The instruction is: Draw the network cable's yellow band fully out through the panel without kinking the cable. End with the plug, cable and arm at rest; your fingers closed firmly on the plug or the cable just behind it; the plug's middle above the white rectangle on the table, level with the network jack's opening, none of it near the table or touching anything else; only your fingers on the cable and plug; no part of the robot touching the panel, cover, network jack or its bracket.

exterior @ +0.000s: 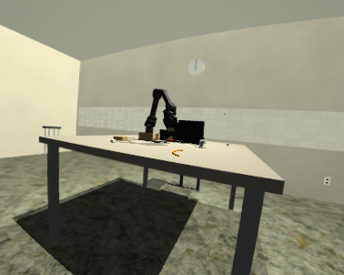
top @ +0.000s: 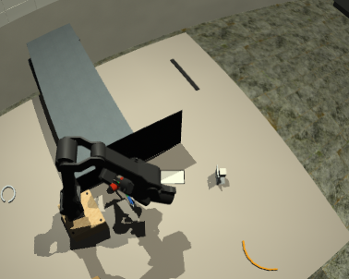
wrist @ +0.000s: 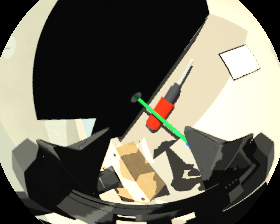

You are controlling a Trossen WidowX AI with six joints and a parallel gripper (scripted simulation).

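Right now the blue plug is 80 mm below my hand, 40 mm to the right of it and 10 mm ahead of it. The rest, counted from my hand: long grey cover (530 mm to the left, 60 mm behind); network jack (340 mm ahead, 70 mm to the right, 60 mm below); white rectangle (180 mm ahead, 100 mm below).
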